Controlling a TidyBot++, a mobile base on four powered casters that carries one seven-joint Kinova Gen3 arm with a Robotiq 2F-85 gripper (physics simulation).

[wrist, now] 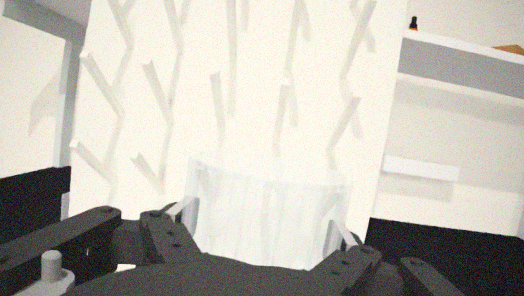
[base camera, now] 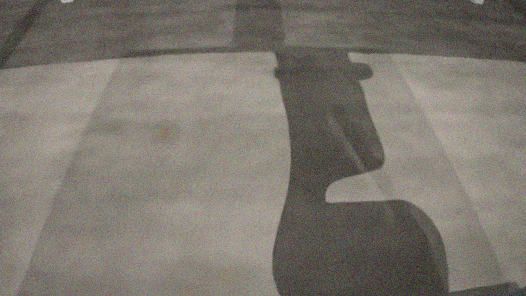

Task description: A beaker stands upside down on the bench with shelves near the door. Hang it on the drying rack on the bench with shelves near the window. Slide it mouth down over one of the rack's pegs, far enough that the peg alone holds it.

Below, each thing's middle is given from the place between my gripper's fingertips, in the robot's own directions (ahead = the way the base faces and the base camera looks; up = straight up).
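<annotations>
Clear glass beaker point(wrist: 265, 210): my hand is 10 mm above it and 30 mm beyond it.
</annotations>
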